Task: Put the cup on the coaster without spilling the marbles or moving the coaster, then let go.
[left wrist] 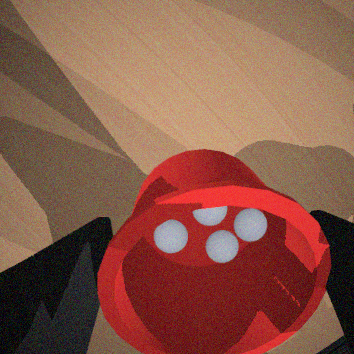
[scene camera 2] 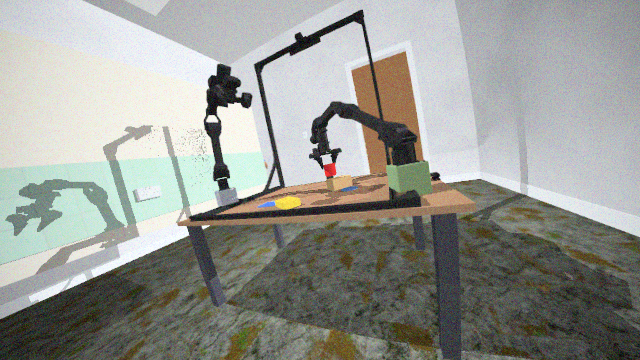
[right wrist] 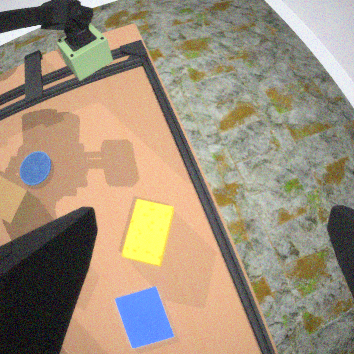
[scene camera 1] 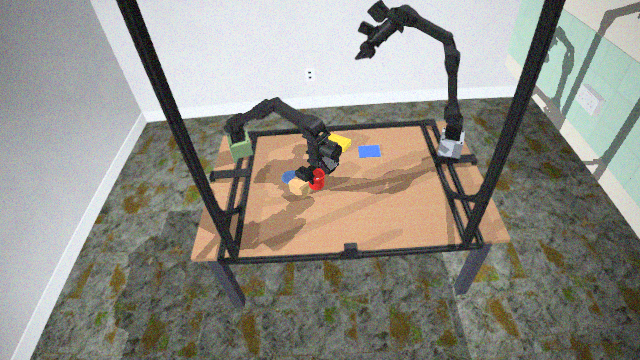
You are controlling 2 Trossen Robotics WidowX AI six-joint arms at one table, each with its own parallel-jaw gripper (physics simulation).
In view: the left gripper (left wrist: 212, 226), the right gripper (scene camera 2: 238, 107), a flat blue square (right wrist: 142, 313) and a red cup (left wrist: 268, 290).
The right gripper is seen too in the right wrist view (right wrist: 217, 219). The left wrist view does not show the flat blue square: it is out of frame. The right wrist view misses the red cup: it is out of frame.
